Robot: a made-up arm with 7 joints. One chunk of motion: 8 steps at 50 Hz.
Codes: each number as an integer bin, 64 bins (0 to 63) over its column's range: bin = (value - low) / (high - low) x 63, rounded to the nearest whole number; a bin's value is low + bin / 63 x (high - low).
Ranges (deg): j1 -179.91..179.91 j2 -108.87..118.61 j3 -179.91..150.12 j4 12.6..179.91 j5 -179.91..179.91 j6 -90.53..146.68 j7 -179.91..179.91
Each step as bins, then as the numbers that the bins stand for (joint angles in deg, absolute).
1 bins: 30 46 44 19 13 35 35
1 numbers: -8.57 57.23 50.59 63.06 -105.66 41.25 19.99
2 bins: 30 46 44 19 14 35 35
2 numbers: -8.57 57.23 50.59 63.06 -99.95 41.25 19.99
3 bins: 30 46 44 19 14 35 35
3 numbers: -8.57 57.23 50.59 63.06 -99.95 41.25 19.99
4 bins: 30 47 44 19 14 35 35
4 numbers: -8.57 60.84 50.59 63.06 -99.95 41.25 19.99
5 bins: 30 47 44 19 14 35 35
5 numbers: -8.57 60.84 50.59 63.06 -99.95 41.25 19.99
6 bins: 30 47 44 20 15 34 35
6 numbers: -8.57 60.84 50.59 65.71 -94.24 37.49 19.99
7 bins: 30 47 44 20 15 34 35
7 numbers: -8.57 60.84 50.59 65.71 -94.24 37.49 19.99
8 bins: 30 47 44 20 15 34 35
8 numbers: -8.57 60.84 50.59 65.71 -94.24 37.49 19.99
